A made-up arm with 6 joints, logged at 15 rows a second.
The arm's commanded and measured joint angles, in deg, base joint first. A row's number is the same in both.
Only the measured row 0 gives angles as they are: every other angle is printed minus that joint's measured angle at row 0.
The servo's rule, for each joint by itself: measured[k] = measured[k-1] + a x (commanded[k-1-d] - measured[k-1]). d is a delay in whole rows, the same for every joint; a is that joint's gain. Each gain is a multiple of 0.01, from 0.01 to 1. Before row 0 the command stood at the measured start. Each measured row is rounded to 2 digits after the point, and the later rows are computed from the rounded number. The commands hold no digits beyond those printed.
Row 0, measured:
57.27, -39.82, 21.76, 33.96, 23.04, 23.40
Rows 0 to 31, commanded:
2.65, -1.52, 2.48, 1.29, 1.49, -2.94
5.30, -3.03, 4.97, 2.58, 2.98, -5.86
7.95, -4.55, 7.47, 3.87, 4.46, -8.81
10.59, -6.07, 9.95, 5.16, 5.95, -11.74
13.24, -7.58, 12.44, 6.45, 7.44, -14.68
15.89, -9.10, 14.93, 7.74, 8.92, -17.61
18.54, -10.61, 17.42, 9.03, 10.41, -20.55
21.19, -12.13, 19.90, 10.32, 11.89, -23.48
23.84, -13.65, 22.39, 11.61, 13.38, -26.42
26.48, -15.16, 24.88, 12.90, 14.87, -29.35
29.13, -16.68, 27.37, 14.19, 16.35, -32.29
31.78, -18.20, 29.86, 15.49, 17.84, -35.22
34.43, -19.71, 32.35, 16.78, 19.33, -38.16
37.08, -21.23, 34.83, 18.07, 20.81, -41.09
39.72, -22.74, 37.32, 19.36, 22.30, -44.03
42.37, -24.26, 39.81, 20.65, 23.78, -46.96
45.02, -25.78, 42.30, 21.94, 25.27, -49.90
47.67, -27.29, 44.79, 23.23, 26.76, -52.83
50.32, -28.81, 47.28, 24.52, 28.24, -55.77
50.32, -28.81, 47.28, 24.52, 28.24, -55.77
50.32, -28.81, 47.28, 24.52, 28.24, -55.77
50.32, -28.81, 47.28, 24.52, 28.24, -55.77
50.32, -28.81, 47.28, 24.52, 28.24, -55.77
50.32, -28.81, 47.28, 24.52, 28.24, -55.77
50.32, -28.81, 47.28, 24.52, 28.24, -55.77
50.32, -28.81, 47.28, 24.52, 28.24, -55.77
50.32, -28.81, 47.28, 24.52, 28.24, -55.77
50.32, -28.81, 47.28, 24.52, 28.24, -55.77
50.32, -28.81, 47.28, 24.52, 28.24, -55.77
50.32, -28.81, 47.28, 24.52, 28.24, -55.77
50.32, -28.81, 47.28, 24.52, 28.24, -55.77
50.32, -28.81, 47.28, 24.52, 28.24, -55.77
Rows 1 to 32, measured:
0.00, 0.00, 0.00, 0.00, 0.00, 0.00
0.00, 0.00, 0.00, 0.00, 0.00, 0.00
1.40, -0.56, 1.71, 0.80, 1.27, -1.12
3.47, -1.47, 3.96, 1.90, 2.72, -2.92
5.84, -2.61, 6.38, 3.12, 4.20, -5.16
8.36, -3.89, 8.84, 4.38, 5.69, -7.66
10.95, -5.26, 11.32, 5.66, 7.18, -10.33
13.57, -6.68, 13.81, 6.95, 8.66, -13.10
16.20, -8.13, 16.30, 8.24, 10.15, -15.93
18.84, -9.61, 18.78, 9.53, 11.63, -18.80
21.49, -11.10, 21.27, 10.82, 13.12, -21.70
24.13, -12.60, 23.76, 12.11, 14.61, -24.61
26.78, -14.11, 26.25, 13.40, 16.09, -27.53
29.43, -15.62, 28.74, 14.70, 17.58, -30.45
32.08, -17.13, 31.23, 15.99, 19.07, -33.38
34.73, -18.65, 33.71, 17.28, 20.55, -36.31
37.37, -20.16, 36.20, 18.57, 22.04, -39.24
40.02, -21.68, 38.69, 19.86, 23.52, -42.17
42.67, -23.20, 41.18, 21.15, 25.01, -45.11
45.32, -24.71, 43.67, 22.44, 26.50, -48.04
47.97, -26.23, 46.16, 23.73, 27.98, -50.98
49.22, -27.18, 46.93, 24.22, 28.20, -52.80
49.80, -27.78, 47.17, 24.41, 28.23, -53.93
50.08, -28.16, 47.25, 24.48, 28.24, -54.63
50.21, -28.40, 47.27, 24.50, 28.24, -55.06
50.27, -28.55, 47.28, 24.51, 28.24, -55.33
50.30, -28.65, 47.28, 24.52, 28.24, -55.50
50.31, -28.71, 47.28, 24.52, 28.24, -55.60
50.32, -28.75, 47.28, 24.52, 28.24, -55.66
50.32, -28.77, 47.28, 24.52, 28.24, -55.70
50.32, -28.78, 47.28, 24.52, 28.24, -55.73
50.32, -28.79, 47.28, 24.52, 28.24, -55.75
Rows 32 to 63, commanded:
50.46, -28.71, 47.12, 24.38, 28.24, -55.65
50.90, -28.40, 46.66, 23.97, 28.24, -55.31
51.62, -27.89, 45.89, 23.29, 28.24, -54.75
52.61, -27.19, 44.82, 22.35, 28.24, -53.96
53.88, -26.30, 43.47, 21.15, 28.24, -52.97
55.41, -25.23, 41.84, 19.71, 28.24, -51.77
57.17, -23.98, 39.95, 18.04, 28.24, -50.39
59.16, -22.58, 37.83, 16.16, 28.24, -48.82
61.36, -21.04, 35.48, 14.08, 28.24, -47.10
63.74, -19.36, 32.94, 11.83, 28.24, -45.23
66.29, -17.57, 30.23, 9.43, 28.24, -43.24
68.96, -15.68, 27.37, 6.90, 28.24, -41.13
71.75, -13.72, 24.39, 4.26, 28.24, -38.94
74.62, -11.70, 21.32, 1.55, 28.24, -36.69
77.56, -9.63, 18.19, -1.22, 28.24, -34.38
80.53, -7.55, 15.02, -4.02, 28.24, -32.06
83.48, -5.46, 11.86, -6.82, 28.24, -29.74
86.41, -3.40, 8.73, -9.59, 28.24, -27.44
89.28, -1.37, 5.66, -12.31, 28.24, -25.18
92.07, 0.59, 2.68, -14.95, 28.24, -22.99
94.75, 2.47, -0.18, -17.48, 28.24, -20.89
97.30, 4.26, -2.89, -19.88, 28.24, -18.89
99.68, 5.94, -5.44, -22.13, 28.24, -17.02
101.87, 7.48, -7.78, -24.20, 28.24, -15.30
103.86, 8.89, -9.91, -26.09, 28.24, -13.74
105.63, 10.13, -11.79, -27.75, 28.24, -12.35
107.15, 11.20, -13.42, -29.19, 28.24, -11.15
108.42, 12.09, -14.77, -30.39, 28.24, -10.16
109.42, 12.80, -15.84, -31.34, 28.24, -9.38
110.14, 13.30, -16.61, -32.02, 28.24, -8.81
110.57, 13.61, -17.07, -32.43, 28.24, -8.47
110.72, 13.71, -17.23, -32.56, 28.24, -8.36
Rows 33 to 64, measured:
50.32, -28.80, 47.28, 24.52, 28.24, -55.76
50.32, -28.80, 47.28, 24.52, 28.24, -55.76
50.39, -28.77, 47.17, 24.43, 28.24, -55.72
50.66, -28.63, 46.82, 24.14, 28.24, -55.56
51.17, -28.36, 46.18, 23.61, 28.24, -55.25
51.93, -27.93, 45.24, 22.83, 28.24, -54.76
52.96, -27.33, 44.02, 21.79, 28.24, -54.08
54.26, -26.55, 42.52, 20.50, 28.24, -53.20
55.80, -25.60, 40.75, 18.97, 28.24, -52.13
57.58, -24.48, 38.74, 17.23, 28.24, -50.87
59.58, -23.21, 36.49, 15.28, 28.24, -49.44
61.78, -21.79, 34.04, 13.14, 28.24, -47.84
64.17, -20.23, 31.41, 10.84, 28.24, -46.09
66.71, -18.55, 28.62, 8.40, 28.24, -44.21
69.38, -16.76, 25.70, 5.83, 28.24, -42.21
72.16, -14.89, 22.68, 3.18, 28.24, -40.11
75.02, -12.94, 19.58, 0.45, 28.24, -37.93
77.94, -10.95, 16.43, -2.32, 28.24, -35.70
80.88, -8.92, 13.28, -5.11, 28.24, -33.44
83.81, -6.88, 10.14, -7.89, 28.24, -31.16
86.71, -4.84, 7.05, -10.63, 28.24, -28.89
89.55, -2.83, 4.03, -13.31, 28.24, -26.65
92.31, -0.87, 1.13, -15.90, 28.24, -24.46
94.95, 1.03, -1.64, -18.37, 28.24, -22.34
97.46, 2.85, -4.26, -20.70, 28.24, -20.32
99.80, 4.56, -6.69, -22.87, 28.24, -18.41
101.95, 6.16, -8.91, -24.87, 28.24, -16.64
103.90, 7.63, -10.90, -26.66, 28.24, -15.01
105.62, 8.95, -12.64, -28.23, 28.24, -13.54
107.10, 10.11, -14.11, -29.57, 28.24, -12.26
108.33, 11.11, -15.30, -30.67, 28.24, -11.17
109.29, 11.92, -16.20, -31.51, 28.24, -10.27

